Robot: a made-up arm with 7 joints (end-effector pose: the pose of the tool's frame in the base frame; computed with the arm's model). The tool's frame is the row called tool.
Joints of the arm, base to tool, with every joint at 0 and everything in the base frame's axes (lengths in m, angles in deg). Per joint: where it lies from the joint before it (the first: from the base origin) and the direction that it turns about. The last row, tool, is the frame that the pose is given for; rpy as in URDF.
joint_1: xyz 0 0.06 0.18 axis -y
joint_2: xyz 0.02 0.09 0 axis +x
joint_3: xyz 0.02 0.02 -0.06 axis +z
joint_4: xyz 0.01 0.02 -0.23 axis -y
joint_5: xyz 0 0.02 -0.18 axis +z
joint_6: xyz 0.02 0 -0.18 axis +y
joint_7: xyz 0 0.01 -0.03 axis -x
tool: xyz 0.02 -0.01 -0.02 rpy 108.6 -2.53 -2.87
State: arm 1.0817 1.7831 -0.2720 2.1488 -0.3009 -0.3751 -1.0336
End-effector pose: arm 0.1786 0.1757 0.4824 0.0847 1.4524 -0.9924
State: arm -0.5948 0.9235 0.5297 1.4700 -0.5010 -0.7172 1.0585
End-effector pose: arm 0.3058 0.5071 -0.0265 1.2840 -2.0312 -0.8069
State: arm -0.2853 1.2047 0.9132 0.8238 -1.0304 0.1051 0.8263
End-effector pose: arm 0.2307 0.7625 0.1642 2.7988 -0.5567 -0.5858
Working (the frame after each row of the table, in the pose's form):
after joint_1: 0.0000 0.0600 0.1800 0.0000 0.2853 0.0000
after joint_2: 0.0192 0.1500 0.1744 1.1961 0.2498 -0.1718
after joint_3: 0.0376 0.2132 0.1661 1.2049 -0.3085 0.6237
after joint_4: 0.0104 0.4352 0.1078 1.4187 -0.9954 0.0935
after joint_5: 0.0910 0.5911 0.1522 1.7703 -0.1716 -0.6602
after joint_6: 0.2002 0.7339 0.1742 1.8003 -0.0997 -0.5656
after joint_7: 0.2151 0.7574 0.1894 0.9952 0.1228 -0.5047

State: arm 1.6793 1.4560 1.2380 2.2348 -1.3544 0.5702 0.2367
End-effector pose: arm -0.3498 0.2278 0.2655 -0.4316 -1.2953 -1.1562
Working (the frame after each row of the table, in the pose's form):
after joint_1: 0.0000 0.0600 0.1800 0.0000 -1.6793 0.0000
after joint_2: -0.0022 0.1500 0.1999 1.0752 -1.3448 1.1987
after joint_3: -0.0173 0.2119 0.2184 0.1153 -2.0775 2.0256
after joint_4: -0.0052 0.4422 0.2039 -1.4917 0.9738 -0.6246
after joint_5: -0.1595 0.3481 0.2147 -2.0295 -0.2012 -1.5383
after joint_6: -0.3030 0.2489 0.2634 -1.5077 0.0239 -2.0373
after joint_7: -0.3248 0.2309 0.2492 -1.6481 0.2738 -2.0929

